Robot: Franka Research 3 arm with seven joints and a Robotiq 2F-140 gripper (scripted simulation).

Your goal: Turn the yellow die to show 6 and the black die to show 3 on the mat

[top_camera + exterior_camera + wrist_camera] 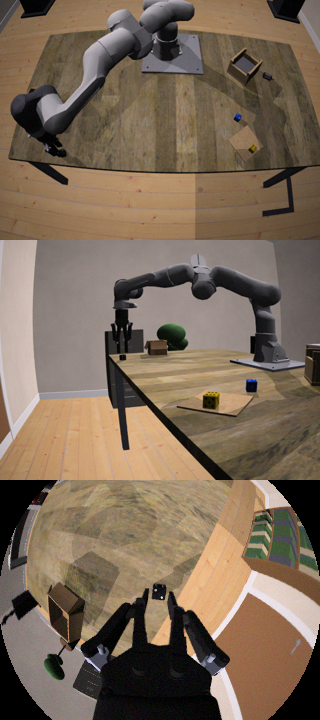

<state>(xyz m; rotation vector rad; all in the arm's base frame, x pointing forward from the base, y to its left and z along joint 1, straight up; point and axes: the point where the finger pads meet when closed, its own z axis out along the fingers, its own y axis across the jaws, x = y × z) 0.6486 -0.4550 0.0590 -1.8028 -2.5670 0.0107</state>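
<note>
Right now my hand is 60 mm above the black die. Round my hand: cardboard box (250 mm behind, 200 mm to the right, 30 mm below); tan mat (120 mm behind, 870 mm to the left, 70 mm below); blue die (250 mm behind, 830 mm to the left, 60 mm below).
</note>
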